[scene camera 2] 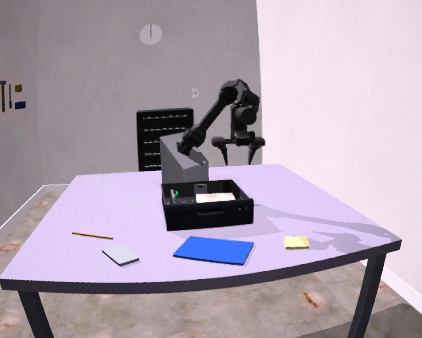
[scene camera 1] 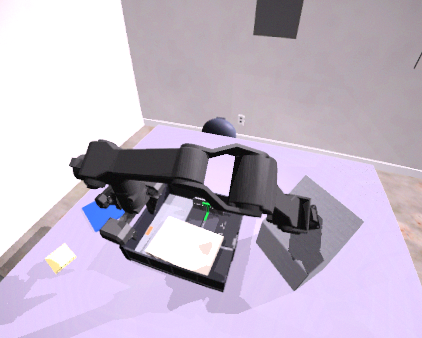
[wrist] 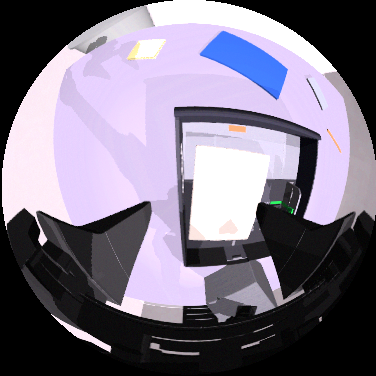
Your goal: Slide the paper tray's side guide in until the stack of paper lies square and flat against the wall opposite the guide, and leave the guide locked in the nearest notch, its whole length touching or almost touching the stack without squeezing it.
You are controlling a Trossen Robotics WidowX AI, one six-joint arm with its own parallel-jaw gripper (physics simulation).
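Places are measured from the arm's base along level axes (x right, y back, z down), in millimetres.
Pixels of known places: gripper, fingertip midpoint: (scene camera 2: 238, 165) (scene camera 1: 143, 226) (wrist: 205, 208); arm's base, link origin: (scene camera 2: 182, 149) (scene camera 1: 305, 218) (wrist: 245, 311).
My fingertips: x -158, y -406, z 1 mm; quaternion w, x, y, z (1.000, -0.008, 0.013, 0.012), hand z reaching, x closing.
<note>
Ahead of a thing's pixels: the offset from my fingertips to its top centre.
The black paper tray @(dx +121, dy +68, dz +100 mm) (scene camera 1: 175, 272) (scene camera 2: 210, 220) (wrist: 245, 116) stands on the table. The white paper stack @(dx +66, dy +76, dz +155 mm) (scene camera 1: 185, 245) (scene camera 2: 215, 198) (wrist: 227, 192) lies in it, slightly askew: in the wrist view its lower left corner is near the left wall and its upper left corner is farther off. The side guide, with its green part (scene camera 1: 206, 204) (scene camera 2: 175, 193) (wrist: 288, 209), stands on the other side, apart from the stack in the wrist view. Its lower part is hidden there by a finger. My gripper (scene camera 2: 239, 163) (wrist: 205, 208) is open and empty, above the tray and pointing down.
A grey block (scene camera 1: 330, 220) (scene camera 2: 172, 162) (wrist: 235, 285) stands behind the tray, close to the arm's base. A blue pad @(dx +142, dy -281, dz +188 mm) (scene camera 2: 214, 250) (wrist: 245, 62), a yellow note block @(dx -114, dy -311, dz +185 mm) (scene camera 1: 61, 258) (scene camera 2: 296, 242) (wrist: 147, 49), a pale flat box @(dx +431, dy -282, dz +186 mm) (scene camera 2: 120, 254) and an orange pencil @(dx +547, dy -120, dz +189 mm) (scene camera 2: 92, 235) lie around the tray.
</note>
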